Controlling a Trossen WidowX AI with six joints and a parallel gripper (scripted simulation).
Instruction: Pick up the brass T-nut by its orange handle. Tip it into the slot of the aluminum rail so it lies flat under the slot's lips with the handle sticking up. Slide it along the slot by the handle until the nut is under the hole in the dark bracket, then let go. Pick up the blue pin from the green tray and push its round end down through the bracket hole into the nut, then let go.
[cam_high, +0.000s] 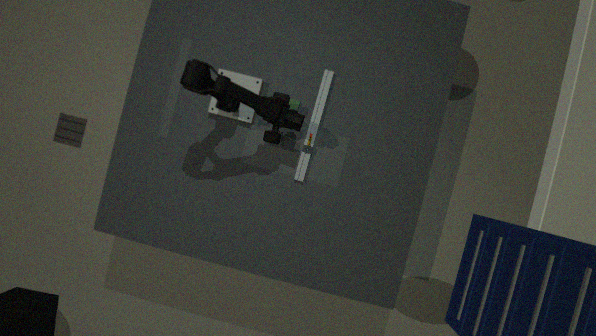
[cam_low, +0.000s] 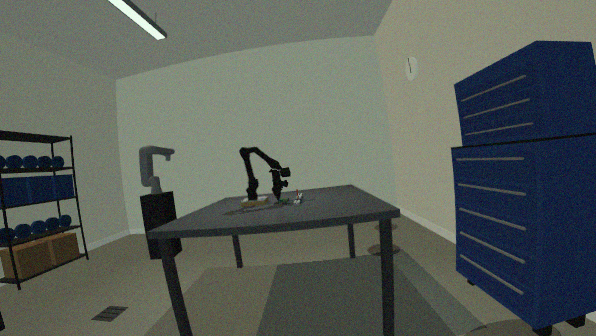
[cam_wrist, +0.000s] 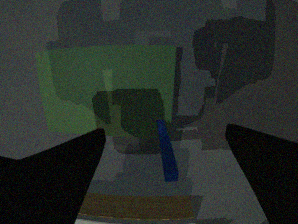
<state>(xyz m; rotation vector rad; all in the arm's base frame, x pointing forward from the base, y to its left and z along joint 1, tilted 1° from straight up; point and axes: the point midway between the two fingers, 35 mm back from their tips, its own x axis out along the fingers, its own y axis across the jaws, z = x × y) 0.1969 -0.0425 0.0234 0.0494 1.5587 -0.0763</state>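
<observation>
My gripper tip is right at the blue pin. From my gripper tip the other things lie so: brass T-nut: 130 mm ahead, 70 mm to the right, 20 mm above; green tray: 20 mm ahead, 20 mm to the left, 20 mm below.
</observation>
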